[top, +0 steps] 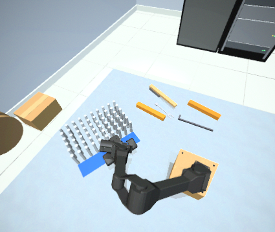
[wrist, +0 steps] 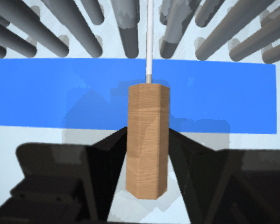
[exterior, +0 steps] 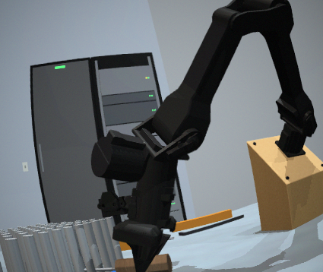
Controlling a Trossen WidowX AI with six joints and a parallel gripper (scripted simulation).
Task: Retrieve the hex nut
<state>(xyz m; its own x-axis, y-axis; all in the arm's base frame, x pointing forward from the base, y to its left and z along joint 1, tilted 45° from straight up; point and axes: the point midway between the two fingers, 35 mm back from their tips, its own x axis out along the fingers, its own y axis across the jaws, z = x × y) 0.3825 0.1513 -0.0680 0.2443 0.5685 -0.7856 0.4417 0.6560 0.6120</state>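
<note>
Now: the blue taped strip 5 cm ahead of my gripper tip, 2 cm to the left of it and 1 cm below it. Round my gripper tip: small wrench 42 cm to the right, 10 cm behind, 1 cm below; hex nut 19 cm ahead, 9 cm to the right, 1 cm below; hook tool 9 cm ahead, 5 cm to the right.
</note>
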